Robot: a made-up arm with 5 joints.
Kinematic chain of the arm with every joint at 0, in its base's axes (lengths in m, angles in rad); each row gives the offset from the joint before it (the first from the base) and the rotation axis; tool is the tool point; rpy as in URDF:
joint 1: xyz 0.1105 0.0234 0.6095 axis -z
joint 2: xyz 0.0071 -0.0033 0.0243 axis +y
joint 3: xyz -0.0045 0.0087 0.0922 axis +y
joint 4: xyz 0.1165 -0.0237 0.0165 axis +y
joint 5: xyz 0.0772 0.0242 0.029 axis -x
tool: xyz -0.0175 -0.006 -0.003 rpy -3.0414 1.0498 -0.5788
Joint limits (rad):
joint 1: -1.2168..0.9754
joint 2: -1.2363..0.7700
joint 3: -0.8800..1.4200
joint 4: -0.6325..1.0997
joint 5: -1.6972..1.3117
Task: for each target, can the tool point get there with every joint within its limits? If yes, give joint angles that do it. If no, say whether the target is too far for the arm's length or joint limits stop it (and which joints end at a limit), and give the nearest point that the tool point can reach.
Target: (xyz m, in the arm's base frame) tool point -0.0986 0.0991 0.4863
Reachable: no: joint limits stop it (at a limit: joint 2, joint 3, joint 5) | nearest point 0.0652 0.0398 0.5691 | short by 0.193 m
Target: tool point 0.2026 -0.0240 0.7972
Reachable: yes | joints 0.4768 -0.6953 0.2662 0.4352 0.9940
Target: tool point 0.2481 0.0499 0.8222
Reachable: yes | joints -0.1942 -0.1868 -0.1432 0.0689 0.7546
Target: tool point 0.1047 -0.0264 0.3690
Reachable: no: joint limits stop it (at a limit: joint 1, joint 2, joint 5) | nearest point 0.1405 -0.0183 0.5175 | short by 0.153 m
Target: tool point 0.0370 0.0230 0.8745
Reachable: yes | joints -0.0128 -0.7804 -0.5734 -0.1593 -0.1787
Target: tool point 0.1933 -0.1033 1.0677
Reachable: no: too far | nearest point 0.1634 -0.0520 0.8895 | short by 0.188 m
